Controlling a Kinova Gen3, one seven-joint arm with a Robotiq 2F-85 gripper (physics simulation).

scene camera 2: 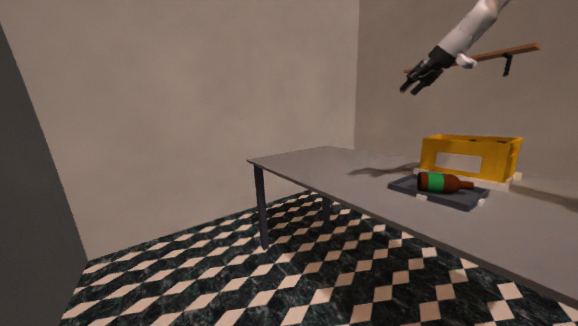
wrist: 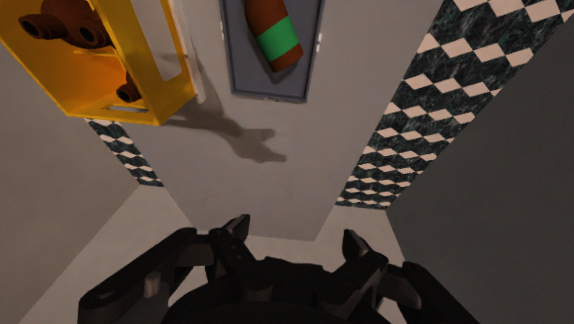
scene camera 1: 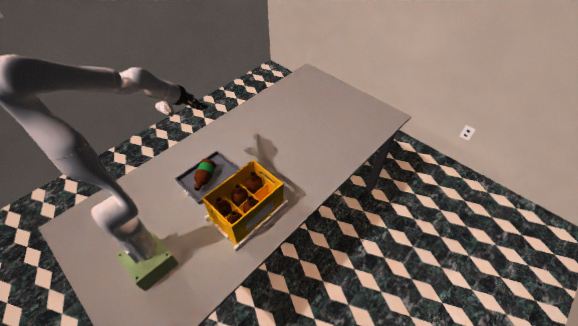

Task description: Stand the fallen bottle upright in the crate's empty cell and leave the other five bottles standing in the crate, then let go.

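Where they show: gripper, fingertip midpoint: (scene camera 2: 406, 92) (wrist: 295, 231) (scene camera 1: 199, 102); arm's base, link origin: (scene camera 1: 144, 249).
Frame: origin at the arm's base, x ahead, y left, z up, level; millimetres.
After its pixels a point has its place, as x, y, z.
The fallen brown bottle with a green band (scene camera 1: 204, 173) @[375, 162, -22] (scene camera 2: 440, 183) @[368, 220, -42] (wrist: 276, 39) @[393, 200, -17] lies on its side in the grey tray (scene camera 1: 227, 166) @[502, 171, -90] (scene camera 2: 462, 206) @[285, 274, -81] (wrist: 267, 97) @[522, 181, -69], its neck pointing toward the robot base. The yellow crate (scene camera 1: 241, 231) @[309, -198, -6] (scene camera 2: 492, 166) @[301, -14, -9] (wrist: 150, 96) @[490, -7, 69] stands beside the tray. Five brown bottles stand in it; the empty cell (scene camera 1: 263, 193) @[508, -101, -49] is at the end away from the robot base, on the side away from the tray. My gripper (scene camera 1: 203, 106) @[494, 257, 275] (scene camera 2: 407, 91) @[494, 257, 275] (wrist: 295, 231) @[494, 257, 275] is open and empty, high above the table and away from the bottle and crate.
The table (scene camera 1: 320, 115) @[1130, 98, -95] (scene camera 2: 320, 165) @[982, 239, -95] carries the green robot base (scene camera 1: 155, 274) @[-19, -90, -43]. A white support (scene camera 1: 262, 225) @[406, -207, -75] (scene camera 2: 500, 185) @[269, -3, -73] lies under the crate. A wooden wall shelf (scene camera 2: 520, 50) shows behind the arm in the second scene view. The crate walls rise above the tray.
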